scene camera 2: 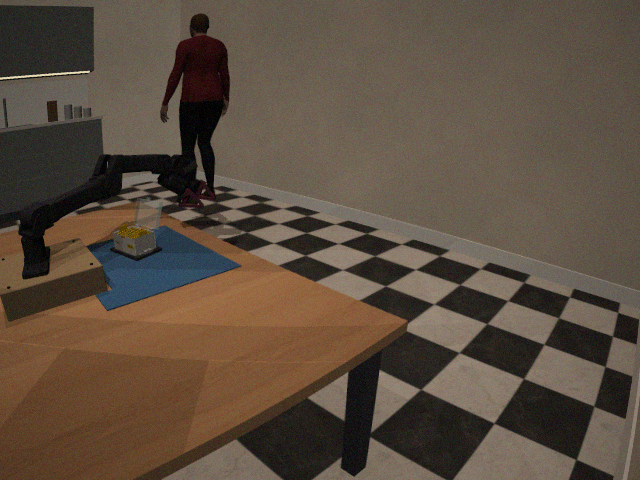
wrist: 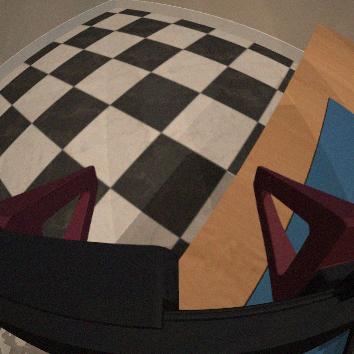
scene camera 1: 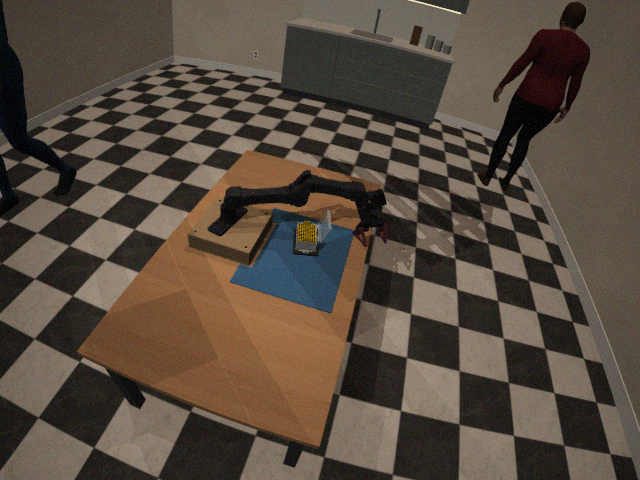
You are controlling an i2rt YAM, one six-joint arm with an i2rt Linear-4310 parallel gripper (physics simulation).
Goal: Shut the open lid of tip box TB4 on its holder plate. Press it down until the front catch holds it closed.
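Places are measured from the arm's base along level axes (x ahead, y left, z up), in metres.
Pixels of known places: gripper, fingertip midpoint: (scene camera 2: 209, 202) (wrist: 175, 174) (scene camera 1: 375, 244); arm's base, link origin: (scene camera 2: 37, 263) (scene camera 1: 228, 220).
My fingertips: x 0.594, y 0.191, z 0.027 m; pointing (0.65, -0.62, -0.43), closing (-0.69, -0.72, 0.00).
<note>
Ahead of a thing's pixels: the offset from my fingertips to its top centre. "*": to the spot under its first point. Level surfaces: height alone.
The tip box @(dx -0.286, dy -0.055, dz -0.032 m) (scene camera 1: 306, 245) (scene camera 2: 135, 245), full of yellow tips, sits on its dark holder plate @(* dx -0.217, dy -0.098, dz -0.089 m) (scene camera 1: 315, 253) (scene camera 2: 149, 253) on the blue mat. Its clear lid @(* dx -0.218, dy -0.022, dz +0.011 m) (scene camera 1: 326, 225) (scene camera 2: 148, 212) stands open, roughly upright, along the box side nearer the gripper. My gripper (scene camera 1: 374, 241) (scene camera 2: 200, 198) (wrist: 175, 174) is open with nothing between its dark red fingers. It hangs beyond the lid, apart from it, above the table's edge. The box and lid do not show in the wrist view. The label and the front catch are too small to make out.
The blue mat @(dz -0.098 m) (scene camera 1: 289, 279) (scene camera 2: 170, 268) (wrist: 340, 145) lies on the wooden table @(dz -0.101 m) (scene camera 1: 206, 335) (scene camera 2: 258, 320) (wrist: 220, 250). The arm stands on a wooden base block (scene camera 1: 222, 248) (scene camera 2: 56, 294). A person in red (scene camera 1: 553, 67) (scene camera 2: 202, 67) stands on the floor beyond the table.
</note>
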